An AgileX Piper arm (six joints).
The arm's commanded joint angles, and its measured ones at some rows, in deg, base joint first. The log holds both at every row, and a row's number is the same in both.
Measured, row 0:
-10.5 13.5 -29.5 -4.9 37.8 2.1
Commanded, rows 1 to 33:
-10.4 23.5 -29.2 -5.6 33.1 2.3
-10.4 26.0 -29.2 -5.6 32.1 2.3
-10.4 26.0 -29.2 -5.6 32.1 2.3
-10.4 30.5 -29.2 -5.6 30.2 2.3
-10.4 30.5 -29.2 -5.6 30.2 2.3
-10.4 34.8 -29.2 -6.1 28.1 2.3
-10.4 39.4 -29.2 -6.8 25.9 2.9
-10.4 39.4 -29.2 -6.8 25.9 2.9
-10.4 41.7 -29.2 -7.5 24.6 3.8
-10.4 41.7 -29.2 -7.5 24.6 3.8
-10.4 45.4 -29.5 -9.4 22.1 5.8
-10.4 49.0 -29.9 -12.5 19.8 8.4
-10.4 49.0 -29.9 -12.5 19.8 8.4
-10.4 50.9 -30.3 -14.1 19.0 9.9
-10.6 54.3 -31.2 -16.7 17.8 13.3
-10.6 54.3 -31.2 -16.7 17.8 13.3
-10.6 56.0 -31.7 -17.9 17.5 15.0
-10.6 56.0 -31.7 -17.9 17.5 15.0
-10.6 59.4 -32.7 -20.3 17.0 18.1
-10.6 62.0 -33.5 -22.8 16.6 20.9
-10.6 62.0 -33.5 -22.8 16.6 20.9
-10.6 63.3 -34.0 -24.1 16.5 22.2
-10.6 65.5 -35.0 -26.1 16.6 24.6
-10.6 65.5 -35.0 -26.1 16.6 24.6
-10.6 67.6 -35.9 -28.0 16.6 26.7
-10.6 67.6 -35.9 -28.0 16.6 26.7
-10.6 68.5 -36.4 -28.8 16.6 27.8
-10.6 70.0 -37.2 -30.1 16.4 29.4
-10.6 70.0 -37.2 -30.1 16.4 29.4
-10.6 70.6 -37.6 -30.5 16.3 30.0
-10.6 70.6 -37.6 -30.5 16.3 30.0
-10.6 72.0 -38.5 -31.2 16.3 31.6
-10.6 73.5 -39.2 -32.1 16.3 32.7
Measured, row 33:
-10.5 72.0 -38.0 -30.2 17.1 30.8
